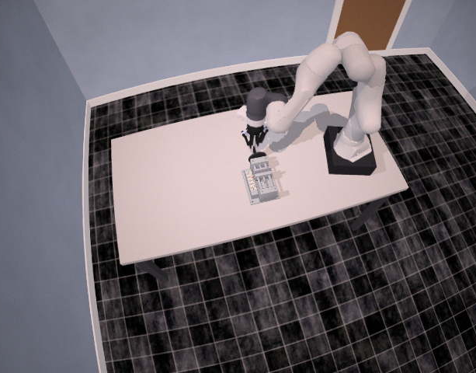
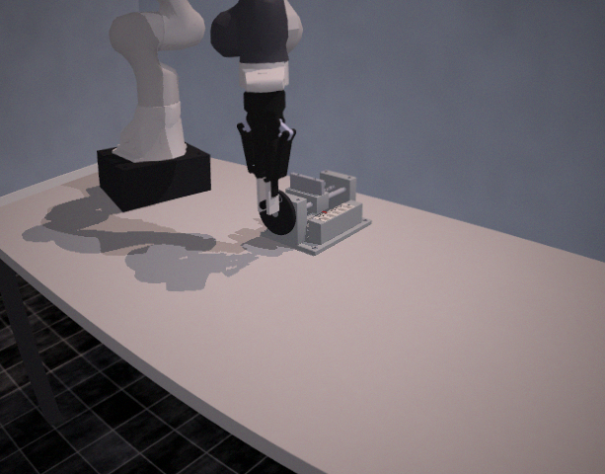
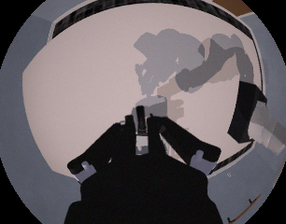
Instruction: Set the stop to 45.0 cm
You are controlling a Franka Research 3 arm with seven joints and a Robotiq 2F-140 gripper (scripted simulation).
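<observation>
My gripper is now 1 cm short of the grey stop fixture, 13 cm to the right of it and 3 cm above it. From my hand the other things lie so: black handwheel: 2 cm to the left, 2 cm below.
</observation>
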